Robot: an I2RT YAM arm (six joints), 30 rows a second.
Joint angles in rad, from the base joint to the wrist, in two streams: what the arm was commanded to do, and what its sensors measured. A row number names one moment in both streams.
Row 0, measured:
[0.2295, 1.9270, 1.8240, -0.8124, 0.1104, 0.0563]
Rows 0 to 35, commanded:
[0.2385, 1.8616, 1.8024, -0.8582, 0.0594, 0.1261]
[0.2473, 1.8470, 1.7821, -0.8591, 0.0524, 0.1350]
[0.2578, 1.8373, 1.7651, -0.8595, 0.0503, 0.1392]
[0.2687, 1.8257, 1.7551, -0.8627, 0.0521, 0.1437]
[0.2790, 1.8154, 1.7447, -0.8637, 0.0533, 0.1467]
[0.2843, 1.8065, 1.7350, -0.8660, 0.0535, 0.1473]
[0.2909, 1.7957, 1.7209, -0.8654, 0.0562, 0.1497]
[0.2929, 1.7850, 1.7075, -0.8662, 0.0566, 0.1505]
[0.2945, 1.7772, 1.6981, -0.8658, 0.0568, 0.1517]
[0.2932, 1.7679, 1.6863, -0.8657, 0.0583, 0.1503]
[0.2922, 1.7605, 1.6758, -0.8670, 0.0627, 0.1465]
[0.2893, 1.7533, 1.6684, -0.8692, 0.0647, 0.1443]
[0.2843, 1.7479, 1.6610, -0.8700, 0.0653, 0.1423]
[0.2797, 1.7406, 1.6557, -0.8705, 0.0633, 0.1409]
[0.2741, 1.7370, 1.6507, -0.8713, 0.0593, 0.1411]
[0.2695, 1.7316, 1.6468, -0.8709, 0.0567, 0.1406]
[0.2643, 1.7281, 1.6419, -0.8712, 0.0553, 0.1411]
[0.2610, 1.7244, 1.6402, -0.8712, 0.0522, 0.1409]
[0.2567, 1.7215, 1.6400, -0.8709, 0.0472, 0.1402]
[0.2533, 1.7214, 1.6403, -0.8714, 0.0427, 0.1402]
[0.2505, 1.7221, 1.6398, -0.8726, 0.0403, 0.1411]
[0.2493, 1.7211, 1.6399, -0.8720, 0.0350, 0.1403]
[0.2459, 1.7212, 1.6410, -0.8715, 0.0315, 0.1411]
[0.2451, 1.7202, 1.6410, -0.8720, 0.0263, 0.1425]
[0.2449, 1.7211, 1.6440, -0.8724, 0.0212, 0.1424]
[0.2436, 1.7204, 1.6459, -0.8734, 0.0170, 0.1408]
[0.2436, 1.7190, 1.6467, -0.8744, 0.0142, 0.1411]
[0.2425, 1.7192, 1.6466, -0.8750, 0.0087, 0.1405]
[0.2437, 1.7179, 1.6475, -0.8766, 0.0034, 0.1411]
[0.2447, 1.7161, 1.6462, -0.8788, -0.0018, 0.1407]
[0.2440, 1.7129, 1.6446, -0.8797, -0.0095, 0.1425]
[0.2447, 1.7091, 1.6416, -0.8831, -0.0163, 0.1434]
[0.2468, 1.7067, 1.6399, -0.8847, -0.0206, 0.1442]
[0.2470, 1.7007, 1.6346, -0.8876, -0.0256, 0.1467]
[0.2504, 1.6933, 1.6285, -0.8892, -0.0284, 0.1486]
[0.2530, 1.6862, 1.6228, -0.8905, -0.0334, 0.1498]
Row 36, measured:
[0.2485, 1.7340, 1.6444, -0.8474, -0.0048, 0.1322]
